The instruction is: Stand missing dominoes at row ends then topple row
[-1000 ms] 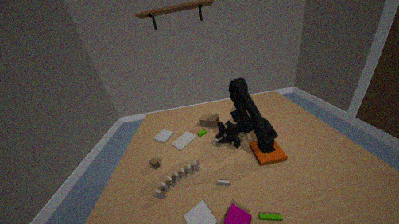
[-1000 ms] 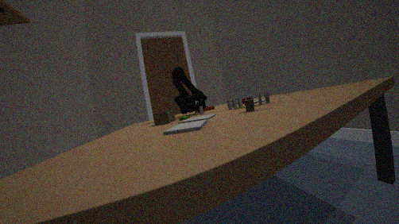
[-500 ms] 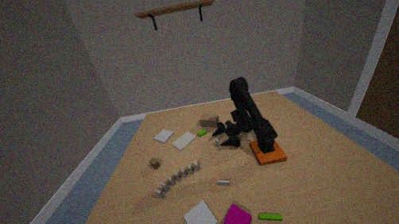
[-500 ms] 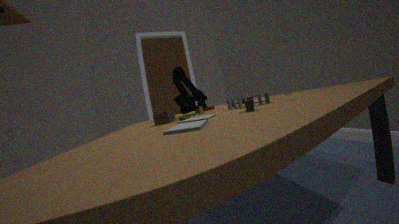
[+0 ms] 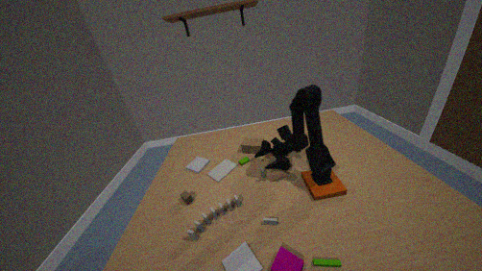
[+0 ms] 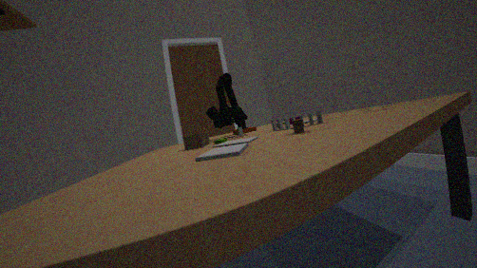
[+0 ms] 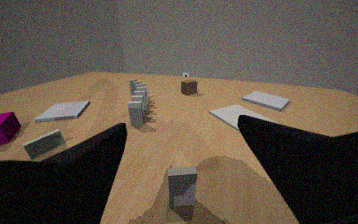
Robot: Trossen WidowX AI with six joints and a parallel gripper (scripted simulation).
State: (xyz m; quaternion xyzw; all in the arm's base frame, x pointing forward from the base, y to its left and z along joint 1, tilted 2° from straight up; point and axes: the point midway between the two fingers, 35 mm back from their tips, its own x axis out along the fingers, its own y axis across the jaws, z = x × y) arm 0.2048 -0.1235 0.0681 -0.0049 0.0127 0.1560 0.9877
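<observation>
The green block is 70 mm ahead of my gripper tip, 130 mm to the right of it and 90 mm below it. The rest, counted from my gripper tip: brown box: 220 mm to the right, 60 mm below; brown cube: 360 mm ahead, 50 mm to the left, 70 mm below; white sheet: 190 mm ahead, 110 mm to the right, 90 mm below.
</observation>
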